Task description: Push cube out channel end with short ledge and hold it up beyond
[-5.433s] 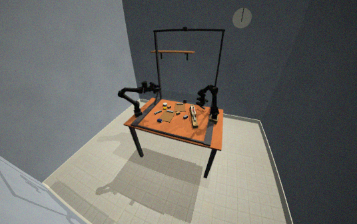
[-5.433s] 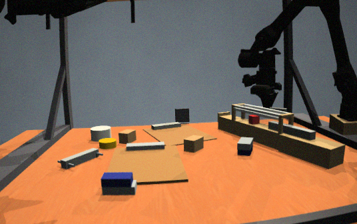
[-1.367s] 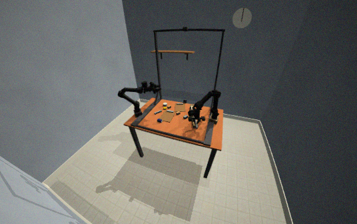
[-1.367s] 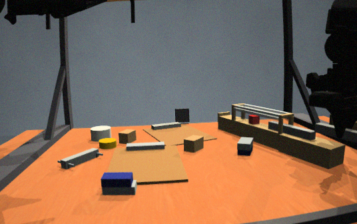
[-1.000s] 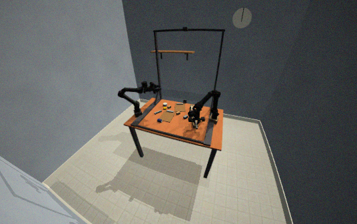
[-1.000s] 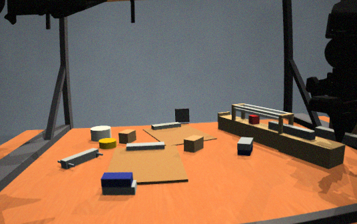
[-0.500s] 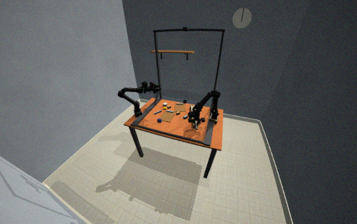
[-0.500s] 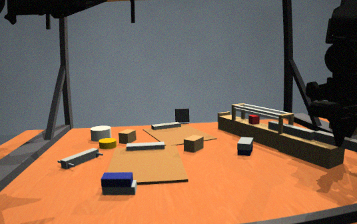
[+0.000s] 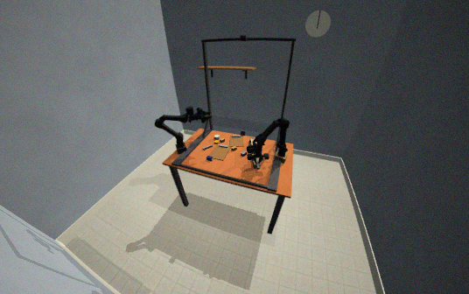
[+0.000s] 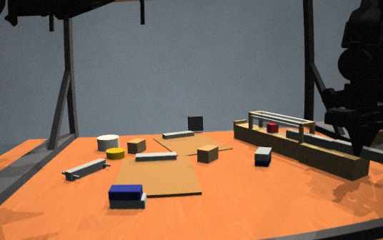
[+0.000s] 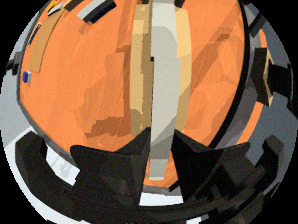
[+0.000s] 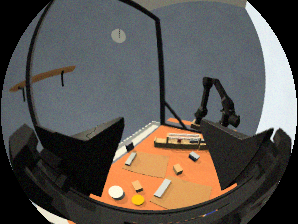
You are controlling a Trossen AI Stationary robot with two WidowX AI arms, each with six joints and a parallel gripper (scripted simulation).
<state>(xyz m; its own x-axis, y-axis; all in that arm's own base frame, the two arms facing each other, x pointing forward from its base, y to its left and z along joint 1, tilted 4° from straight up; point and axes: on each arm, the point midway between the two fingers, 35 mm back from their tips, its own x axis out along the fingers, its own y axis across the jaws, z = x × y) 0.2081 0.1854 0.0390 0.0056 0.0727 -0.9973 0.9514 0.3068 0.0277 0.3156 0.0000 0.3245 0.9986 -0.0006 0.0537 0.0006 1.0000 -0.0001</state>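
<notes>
My left hand is 25 cm past the tan channel, 4 cm to the left of it and 3 cm above it. From my left hand the other things lie so: yellow disc 47 cm to the right, 36 cm behind, 7 cm below; pegged bar 54 cm to the right, 24 cm behind, 7 cm below.
</notes>
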